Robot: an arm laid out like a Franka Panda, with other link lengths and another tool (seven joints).
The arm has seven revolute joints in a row. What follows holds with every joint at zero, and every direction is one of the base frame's. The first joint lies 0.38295 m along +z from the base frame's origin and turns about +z. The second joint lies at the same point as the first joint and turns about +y. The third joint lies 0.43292 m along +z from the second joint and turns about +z. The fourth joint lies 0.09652 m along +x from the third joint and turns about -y. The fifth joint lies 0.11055 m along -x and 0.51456 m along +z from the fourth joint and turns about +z. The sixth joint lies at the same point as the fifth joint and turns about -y. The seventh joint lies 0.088 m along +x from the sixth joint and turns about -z. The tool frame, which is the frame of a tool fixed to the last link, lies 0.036 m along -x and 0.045 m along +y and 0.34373 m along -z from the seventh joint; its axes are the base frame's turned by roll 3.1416, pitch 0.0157 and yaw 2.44 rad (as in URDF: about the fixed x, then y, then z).
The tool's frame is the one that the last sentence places.
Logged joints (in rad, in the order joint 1, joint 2, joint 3, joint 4, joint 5, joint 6, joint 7), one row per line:
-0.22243 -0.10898 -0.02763 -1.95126 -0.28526 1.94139 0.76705
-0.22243 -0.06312 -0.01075 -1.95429 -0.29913 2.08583 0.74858
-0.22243 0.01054 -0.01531 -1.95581 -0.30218 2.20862 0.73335
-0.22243 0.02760 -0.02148 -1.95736 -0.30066 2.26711 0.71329
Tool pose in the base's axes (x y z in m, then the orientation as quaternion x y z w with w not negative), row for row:
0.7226 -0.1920 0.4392 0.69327 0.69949 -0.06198 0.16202
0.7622 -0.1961 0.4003 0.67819 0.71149 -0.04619 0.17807
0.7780 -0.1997 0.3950 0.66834 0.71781 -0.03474 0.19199
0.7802 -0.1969 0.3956 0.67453 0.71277 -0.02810 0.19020
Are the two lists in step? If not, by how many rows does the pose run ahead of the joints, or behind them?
The pose runs 1 row ahead of the joints: the pose in row i belongs to the joints in row i + 1.
